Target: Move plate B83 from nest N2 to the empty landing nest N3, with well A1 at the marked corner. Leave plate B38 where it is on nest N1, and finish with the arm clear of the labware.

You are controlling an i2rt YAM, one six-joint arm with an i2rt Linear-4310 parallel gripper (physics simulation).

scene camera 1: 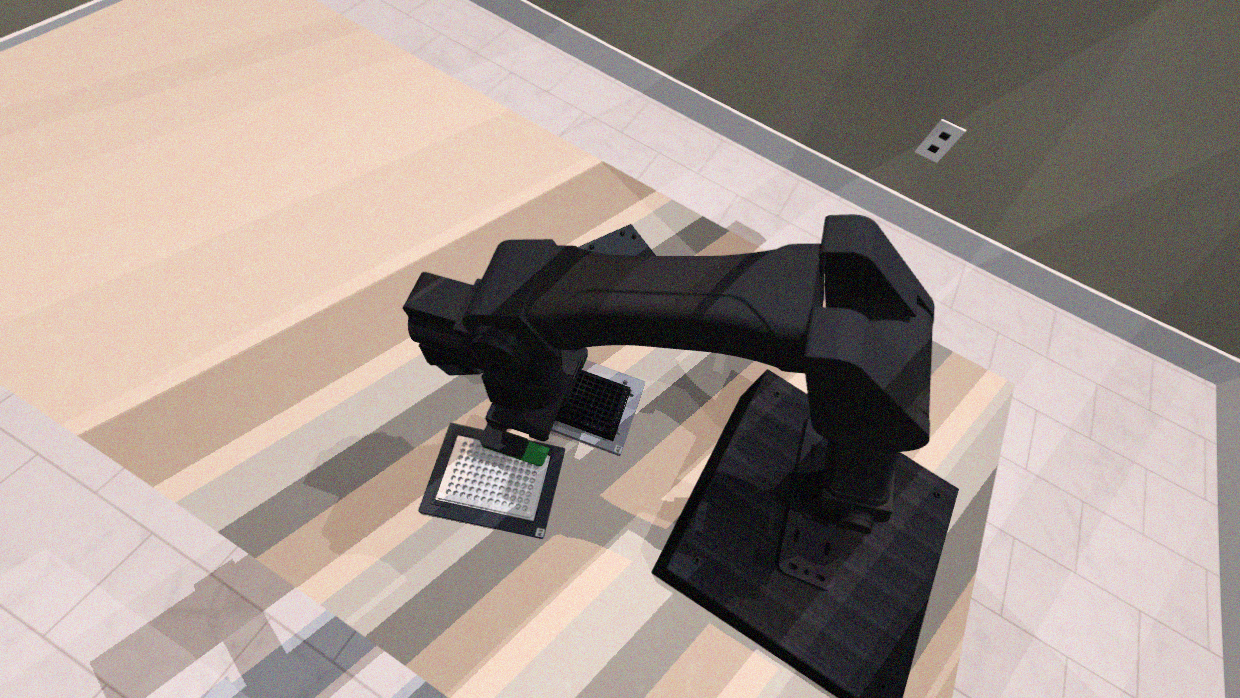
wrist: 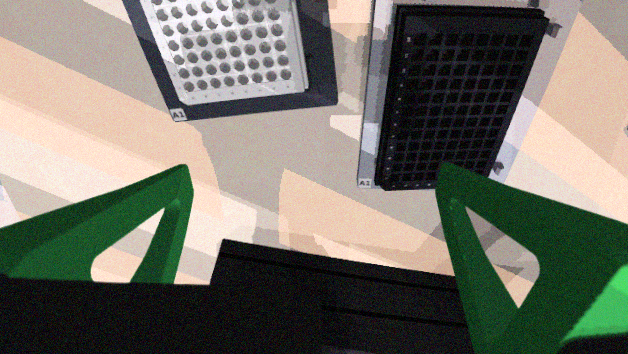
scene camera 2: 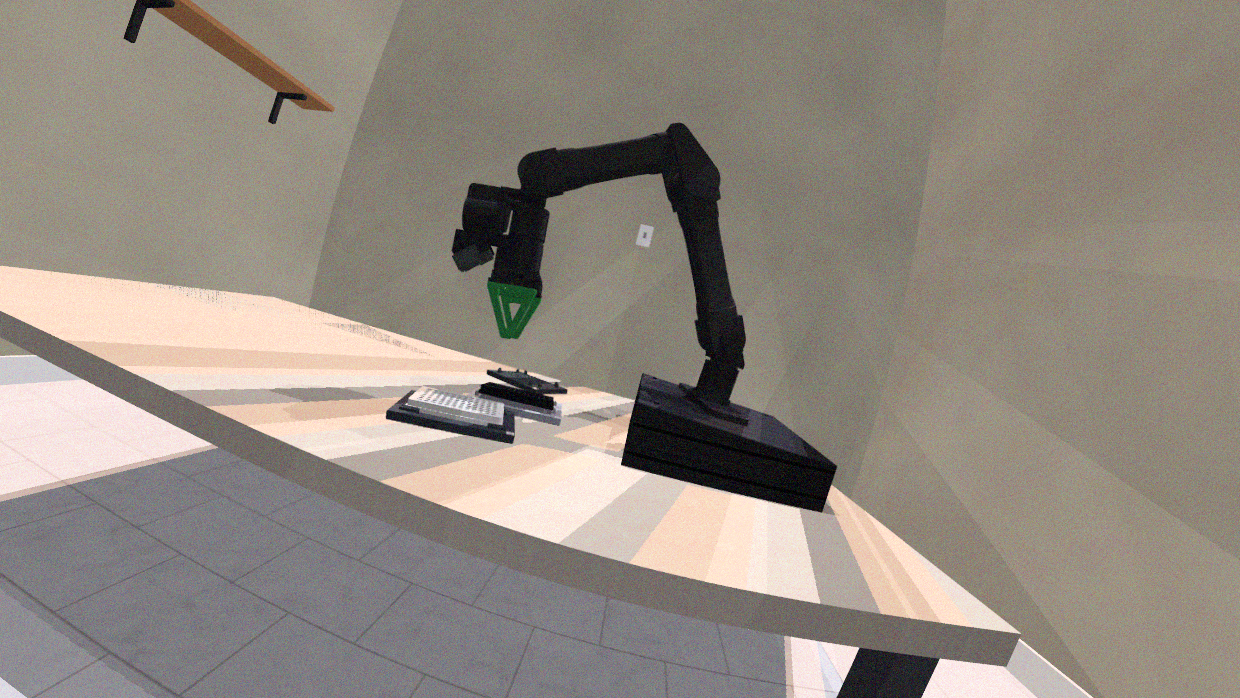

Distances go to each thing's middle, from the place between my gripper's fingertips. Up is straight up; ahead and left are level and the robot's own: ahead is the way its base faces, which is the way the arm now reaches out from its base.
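My gripper: 4 cm short of white plate with round holes [scene camera 1: 476,477], 6 cm to the right of it, 11 cm above it. Grey nest plate [scene camera 1: 615,447]: from my gripper 2 cm behind, 9 cm to the right, 11 cm below.
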